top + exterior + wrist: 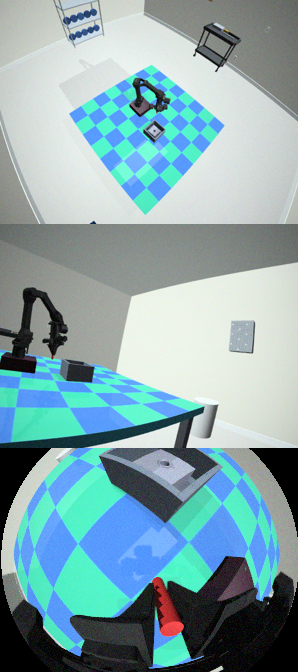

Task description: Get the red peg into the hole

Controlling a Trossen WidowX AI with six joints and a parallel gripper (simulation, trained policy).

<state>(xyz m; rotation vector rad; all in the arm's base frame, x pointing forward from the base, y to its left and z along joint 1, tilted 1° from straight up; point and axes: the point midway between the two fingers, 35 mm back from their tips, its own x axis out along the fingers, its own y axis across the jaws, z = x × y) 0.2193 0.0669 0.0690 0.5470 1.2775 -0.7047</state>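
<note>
Right now my gripper tip is 17 cm to the left of the grey plate, 11 cm short of it and 5 cm above it. Round my gripper tip: red peg (1 cm to the left, 1 cm behind, 1 cm above); then box (17 cm to the right, 11 cm ahead, 7 cm below).
</note>
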